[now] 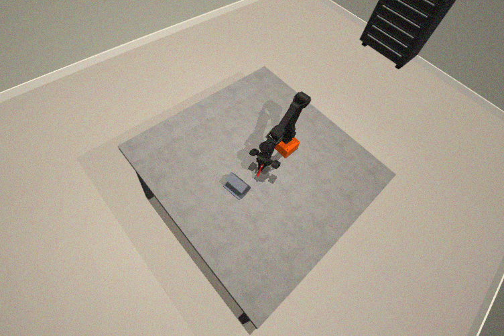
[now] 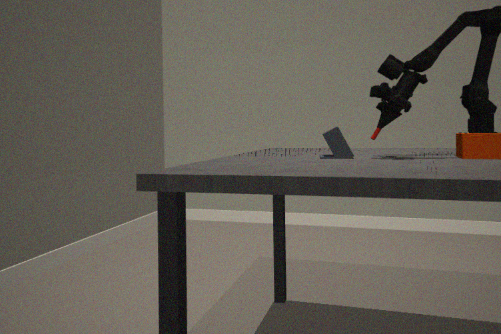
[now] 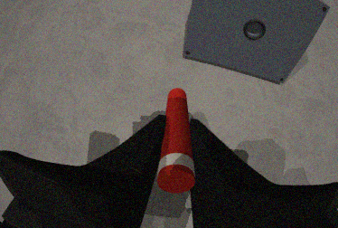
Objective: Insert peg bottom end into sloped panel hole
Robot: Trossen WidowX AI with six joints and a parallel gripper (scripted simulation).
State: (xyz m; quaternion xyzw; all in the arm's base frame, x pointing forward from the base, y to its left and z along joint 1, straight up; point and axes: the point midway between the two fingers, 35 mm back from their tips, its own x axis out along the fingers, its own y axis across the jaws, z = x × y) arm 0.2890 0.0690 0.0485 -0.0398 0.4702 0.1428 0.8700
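Right now the grey-blue sloped panel is 140 mm ahead of my gripper tip, 30 mm to the right of it and 50 mm below it. Round my gripper tip: round red peg: 10 mm behind, 10 mm above.
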